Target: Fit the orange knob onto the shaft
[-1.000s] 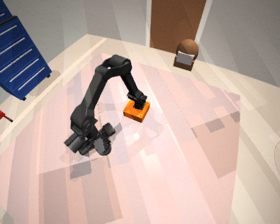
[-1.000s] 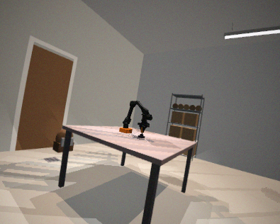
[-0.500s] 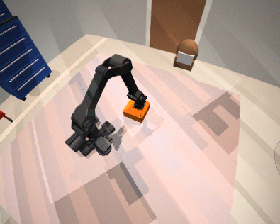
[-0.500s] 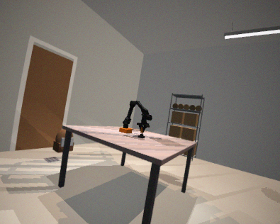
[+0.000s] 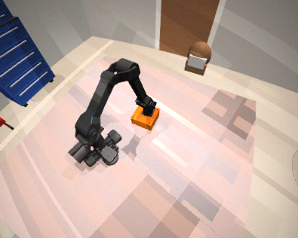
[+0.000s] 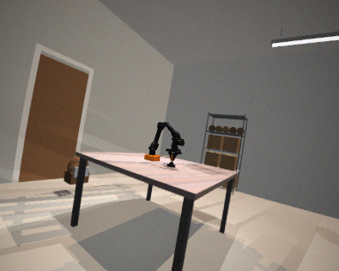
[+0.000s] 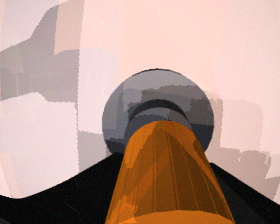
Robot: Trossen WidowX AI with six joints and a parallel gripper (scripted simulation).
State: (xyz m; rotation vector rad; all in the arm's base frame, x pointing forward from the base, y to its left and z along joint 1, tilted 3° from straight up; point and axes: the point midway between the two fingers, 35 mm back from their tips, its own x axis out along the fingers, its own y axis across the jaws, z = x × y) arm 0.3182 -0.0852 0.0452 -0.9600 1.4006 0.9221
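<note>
Right now my gripper tip is 4 cm above the round pedestal. From my gripper tip the other things lie so: orange knob (2 cm above).
</note>
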